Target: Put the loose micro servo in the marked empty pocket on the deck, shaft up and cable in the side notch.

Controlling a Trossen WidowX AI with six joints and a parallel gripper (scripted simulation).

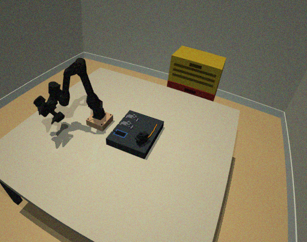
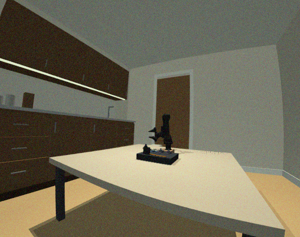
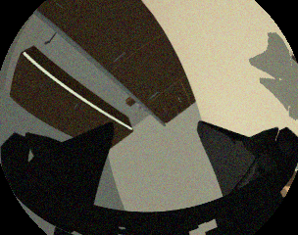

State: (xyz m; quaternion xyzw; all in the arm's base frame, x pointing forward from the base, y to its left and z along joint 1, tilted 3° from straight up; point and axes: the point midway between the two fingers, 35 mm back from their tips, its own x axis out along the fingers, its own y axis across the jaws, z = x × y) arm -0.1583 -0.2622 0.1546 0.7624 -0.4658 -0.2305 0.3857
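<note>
Right now the dark robot deck is 45 cm ahead of my gripper tip, 28 cm to the left of it and 16 cm below it.
</note>
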